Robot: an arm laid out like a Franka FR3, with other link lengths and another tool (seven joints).
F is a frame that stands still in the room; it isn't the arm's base.
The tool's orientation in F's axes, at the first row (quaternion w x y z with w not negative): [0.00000, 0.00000, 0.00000, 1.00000]
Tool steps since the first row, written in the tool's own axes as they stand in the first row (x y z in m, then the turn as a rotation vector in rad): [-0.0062, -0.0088, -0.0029, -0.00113, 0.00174, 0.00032]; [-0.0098, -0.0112, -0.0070, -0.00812, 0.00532, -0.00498]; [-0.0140, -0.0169, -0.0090, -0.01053, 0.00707, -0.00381]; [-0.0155, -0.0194, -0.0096, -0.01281, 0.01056, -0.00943]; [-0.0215, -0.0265, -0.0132, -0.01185, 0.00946, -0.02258]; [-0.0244, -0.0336, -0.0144, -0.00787, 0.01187, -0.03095]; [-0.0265, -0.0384, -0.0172, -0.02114, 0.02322, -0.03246]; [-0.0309, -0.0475, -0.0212, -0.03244, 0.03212, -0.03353]
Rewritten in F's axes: [0.0062, 0.0088, -0.0029, 0.00113, -0.00174, 0.00032]; [0.0098, 0.0112, -0.0070, 0.00812, -0.00532, -0.00498]; [0.0140, 0.0169, -0.0090, 0.01053, -0.00707, -0.00381]; [0.0155, 0.0194, -0.0096, 0.01281, -0.01056, -0.00943]; [0.0215, 0.0265, -0.0132, 0.01185, -0.00946, -0.02258]; [0.0244, 0.0336, -0.0144, 0.00787, -0.01187, -0.03095]; [0.0265, 0.0384, -0.0172, 0.02114, -0.02322, -0.03246]; [0.0309, 0.0475, -0.0212, 0.03244, -0.03212, -0.03353]
